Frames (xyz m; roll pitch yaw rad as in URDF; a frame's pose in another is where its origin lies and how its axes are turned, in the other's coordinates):
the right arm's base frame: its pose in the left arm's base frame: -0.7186 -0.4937 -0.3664 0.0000 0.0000 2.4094
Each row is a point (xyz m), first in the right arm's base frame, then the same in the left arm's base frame.
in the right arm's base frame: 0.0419 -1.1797 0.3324
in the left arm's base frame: 0.0389 0.4117 -0.0340
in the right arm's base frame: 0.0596 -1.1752 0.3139
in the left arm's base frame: 0.0227 0.4202 -0.0525
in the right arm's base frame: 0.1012 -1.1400 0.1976
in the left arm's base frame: -0.0318 0.4218 -0.1688
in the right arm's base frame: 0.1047 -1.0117 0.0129
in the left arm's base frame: -0.1201 0.3287 -0.3535
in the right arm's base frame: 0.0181 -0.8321 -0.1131
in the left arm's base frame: -0.1758 0.1372 -0.4795
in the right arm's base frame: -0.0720 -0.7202 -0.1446
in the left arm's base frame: -0.1836 -0.0062 -0.5110
